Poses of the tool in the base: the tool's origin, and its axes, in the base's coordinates. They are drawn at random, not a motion.
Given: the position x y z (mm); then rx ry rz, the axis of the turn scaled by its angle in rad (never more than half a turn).
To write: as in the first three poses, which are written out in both.
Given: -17 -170 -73 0.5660 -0.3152 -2.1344
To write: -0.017 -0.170 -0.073 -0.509 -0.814 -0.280 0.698 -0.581 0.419
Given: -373 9 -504 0.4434 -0.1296 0.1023
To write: -0.373 0.009 -0.504 0.987 0.070 0.147 -0.127 0.898 0.421
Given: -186 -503 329 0.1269 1.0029 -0.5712
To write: -0.186 -0.503 0.329 0.406 -0.394 -0.825 0.508 0.847 -0.155
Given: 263 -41 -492 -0.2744 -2.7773 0.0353
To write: 0.263 -0.041 -0.492 -0.920 0.194 0.339 0.185 0.981 -0.058
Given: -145 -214 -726 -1.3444 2.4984 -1.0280
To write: -0.145 -0.214 -0.726 -0.597 -0.777 0.200 -0.693 0.373 -0.617
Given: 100 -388 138 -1.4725 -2.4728 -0.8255
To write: 0.100 -0.388 0.138 -0.508 0.767 0.391 0.848 0.368 0.381
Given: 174 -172 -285 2.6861 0.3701 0.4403
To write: 0.174 -0.172 -0.285 0.916 0.315 0.250 0.192 -0.888 0.417
